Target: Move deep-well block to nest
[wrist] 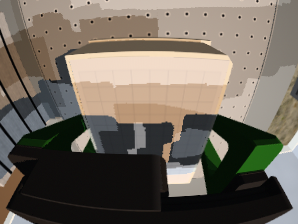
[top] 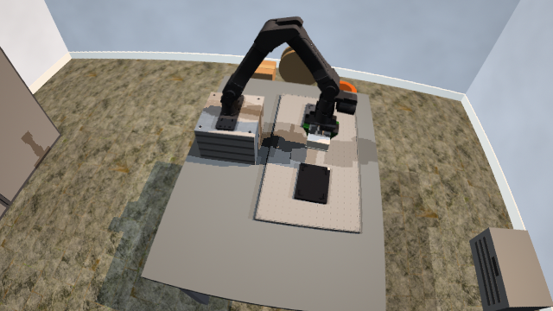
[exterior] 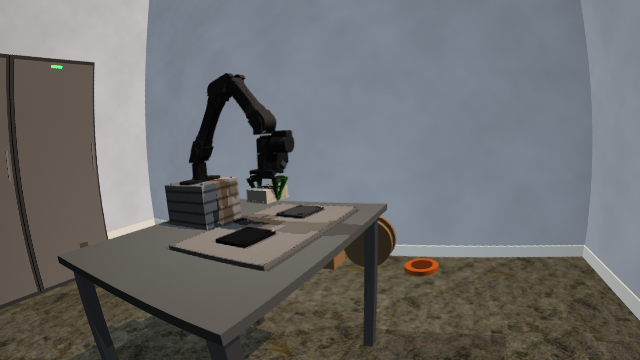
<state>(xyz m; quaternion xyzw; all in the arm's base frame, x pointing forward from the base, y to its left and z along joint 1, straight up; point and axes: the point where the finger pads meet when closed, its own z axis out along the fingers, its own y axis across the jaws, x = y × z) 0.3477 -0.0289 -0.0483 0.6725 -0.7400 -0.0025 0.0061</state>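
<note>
The nest N2 is 10 mm ahead of my hand, 220 mm to the left of it and 100 mm below it. From my hand the other things lie so: deep-well block (10 mm above); nest N1 (150 mm to the right, 100 mm below).
</note>
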